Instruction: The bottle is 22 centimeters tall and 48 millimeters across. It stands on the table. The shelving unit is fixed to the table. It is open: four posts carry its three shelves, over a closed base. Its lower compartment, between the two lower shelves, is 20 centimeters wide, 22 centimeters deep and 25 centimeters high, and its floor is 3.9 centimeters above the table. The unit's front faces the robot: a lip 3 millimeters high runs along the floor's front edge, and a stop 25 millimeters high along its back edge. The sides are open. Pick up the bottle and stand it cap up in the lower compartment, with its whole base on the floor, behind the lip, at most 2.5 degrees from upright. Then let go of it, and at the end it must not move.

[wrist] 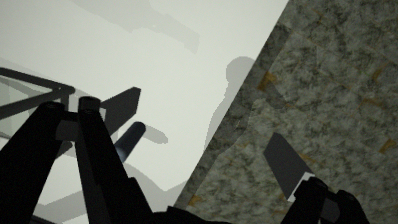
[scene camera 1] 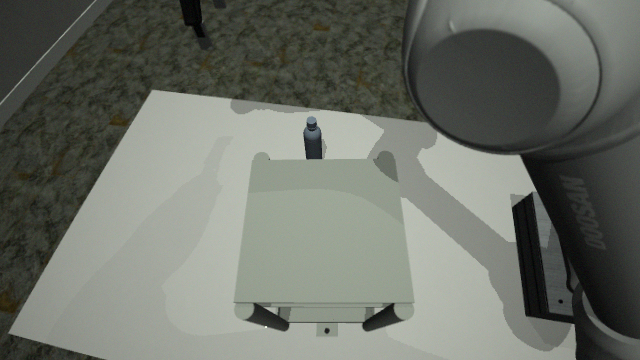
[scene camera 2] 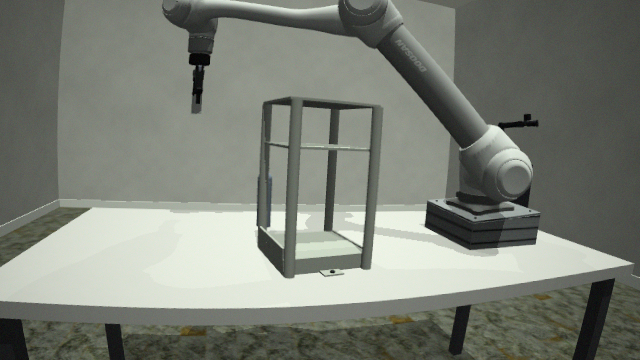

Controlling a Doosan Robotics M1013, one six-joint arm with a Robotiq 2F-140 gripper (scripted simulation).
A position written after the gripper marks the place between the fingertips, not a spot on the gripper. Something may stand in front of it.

In view: the gripper (scene camera 2: 195, 113) and a shelving unit (scene camera 1: 323, 239).
The gripper shows as well in the wrist view (wrist: 204, 122). The shelving unit also shows in scene camera 2 (scene camera 2: 328, 252).
